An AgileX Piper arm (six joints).
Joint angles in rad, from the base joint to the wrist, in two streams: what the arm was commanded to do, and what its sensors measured. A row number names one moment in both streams.
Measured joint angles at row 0:
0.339, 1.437, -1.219, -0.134, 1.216, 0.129
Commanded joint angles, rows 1 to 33:
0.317, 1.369, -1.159, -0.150, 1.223, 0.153
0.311, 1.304, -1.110, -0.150, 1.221, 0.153
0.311, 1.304, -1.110, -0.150, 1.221, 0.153
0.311, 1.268, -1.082, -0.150, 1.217, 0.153
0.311, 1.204, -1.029, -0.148, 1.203, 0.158
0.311, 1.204, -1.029, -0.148, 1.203, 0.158
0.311, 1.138, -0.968, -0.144, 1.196, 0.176
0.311, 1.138, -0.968, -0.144, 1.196, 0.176
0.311, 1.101, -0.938, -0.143, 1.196, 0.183
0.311, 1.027, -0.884, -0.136, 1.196, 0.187
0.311, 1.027, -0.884, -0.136, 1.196, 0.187
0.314, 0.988, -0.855, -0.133, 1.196, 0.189
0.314, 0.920, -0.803, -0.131, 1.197, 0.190
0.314, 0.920, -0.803, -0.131, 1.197, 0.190
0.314, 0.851, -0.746, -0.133, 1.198, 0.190
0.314, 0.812, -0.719, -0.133, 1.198, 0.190
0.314, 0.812, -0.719, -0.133, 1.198, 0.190
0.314, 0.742, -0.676, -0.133, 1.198, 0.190
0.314, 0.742, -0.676, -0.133, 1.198, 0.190
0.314, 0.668, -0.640, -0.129, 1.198, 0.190
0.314, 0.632, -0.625, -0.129, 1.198, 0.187
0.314, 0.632, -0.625, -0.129, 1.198, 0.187
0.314, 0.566, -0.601, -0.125, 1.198, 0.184
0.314, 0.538, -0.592, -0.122, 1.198, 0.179
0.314, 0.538, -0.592, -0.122, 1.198, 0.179
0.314, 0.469, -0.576, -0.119, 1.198, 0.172
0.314, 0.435, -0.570, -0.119, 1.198, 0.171
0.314, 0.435, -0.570, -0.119, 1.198, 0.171
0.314, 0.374, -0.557, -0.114, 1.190, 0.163
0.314, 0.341, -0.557, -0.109, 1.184, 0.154
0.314, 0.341, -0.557, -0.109, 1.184, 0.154
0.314, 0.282, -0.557, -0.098, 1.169, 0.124
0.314, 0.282, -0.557, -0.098, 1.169, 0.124
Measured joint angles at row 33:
0.316, 0.353, -0.562, -0.116, 1.193, 0.166
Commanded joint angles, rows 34 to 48:
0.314, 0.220, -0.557, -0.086, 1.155, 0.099
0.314, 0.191, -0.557, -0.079, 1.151, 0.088
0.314, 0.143, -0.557, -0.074, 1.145, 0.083
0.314, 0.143, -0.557, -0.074, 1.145, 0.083
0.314, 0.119, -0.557, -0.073, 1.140, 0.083
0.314, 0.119, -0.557, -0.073, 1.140, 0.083
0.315, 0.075, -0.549, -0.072, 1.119, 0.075
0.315, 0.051, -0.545, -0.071, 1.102, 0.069
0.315, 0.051, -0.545, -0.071, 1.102, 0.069
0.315, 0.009, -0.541, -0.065, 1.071, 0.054
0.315, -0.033, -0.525, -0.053, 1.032, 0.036
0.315, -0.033, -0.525, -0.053, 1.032, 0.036
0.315, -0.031, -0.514, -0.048, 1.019, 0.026
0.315, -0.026, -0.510, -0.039, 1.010, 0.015
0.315, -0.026, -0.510, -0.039, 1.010, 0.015
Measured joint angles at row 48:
0.316, -0.005, -0.522, -0.056, 1.047, 0.045
